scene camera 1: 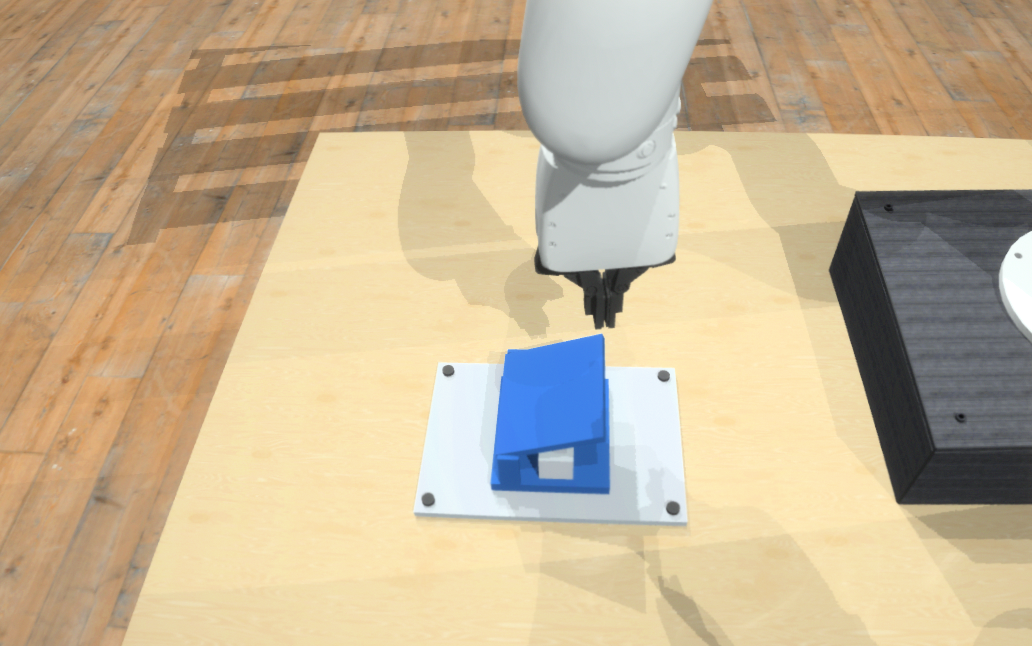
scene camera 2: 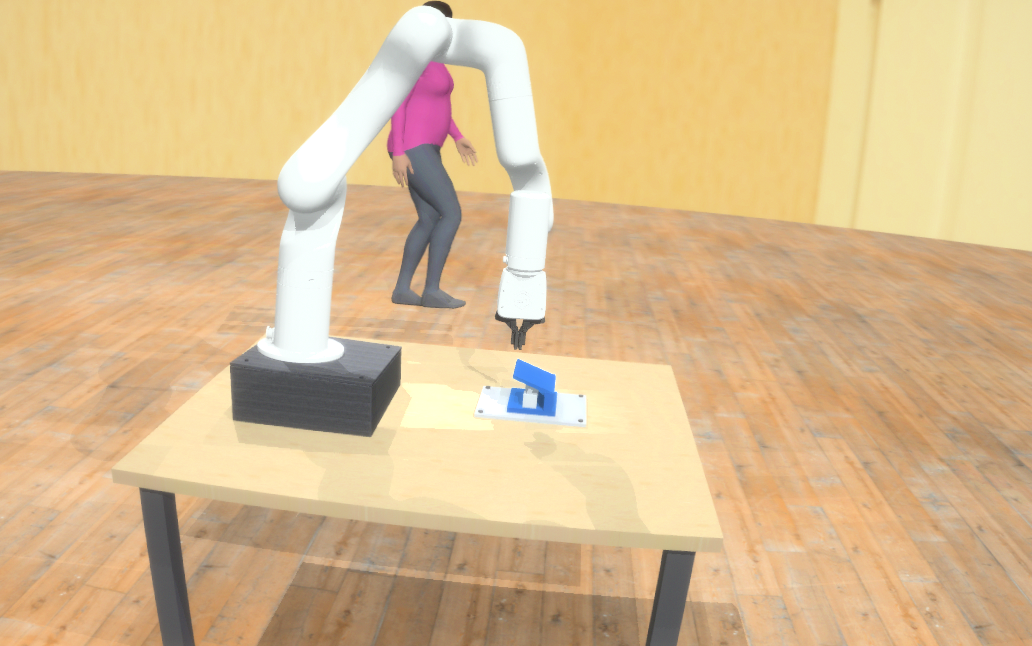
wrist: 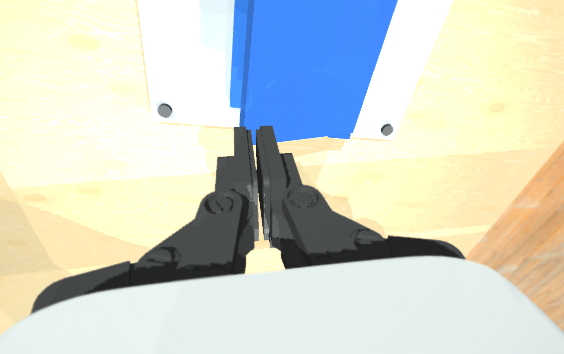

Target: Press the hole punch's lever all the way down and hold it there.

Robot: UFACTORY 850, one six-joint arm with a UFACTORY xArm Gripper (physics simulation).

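The hole punch's blue lever (scene camera 1: 554, 399) (scene camera 2: 534, 376) (wrist: 310, 70) is tilted up, its raised edge toward the robot's base. Its blue base (scene camera 1: 590, 481) (scene camera 2: 520, 403) sits on a white plate (scene camera 1: 456, 457) (scene camera 2: 572, 409) (wrist: 190, 75), with a light grey block (scene camera 1: 555, 463) (scene camera 2: 530, 398) under the lever. My gripper (scene camera 1: 604, 326) (scene camera 2: 517, 347) (wrist: 253, 155) is shut and empty. It points down and stands above the lever, apart from it in scene camera 2. In the wrist view the fingertips overlap the lever's near end beside its raised edge.
The arm stands on a black box (scene camera 1: 875, 350) (scene camera 2: 304, 396) on the wooden table (scene camera 1: 304, 571) (scene camera 2: 426, 487) (wrist: 65, 175). Dark bolts mark the white plate's corners. A person in a pink top (scene camera 2: 428, 114) stands on the floor behind the table.
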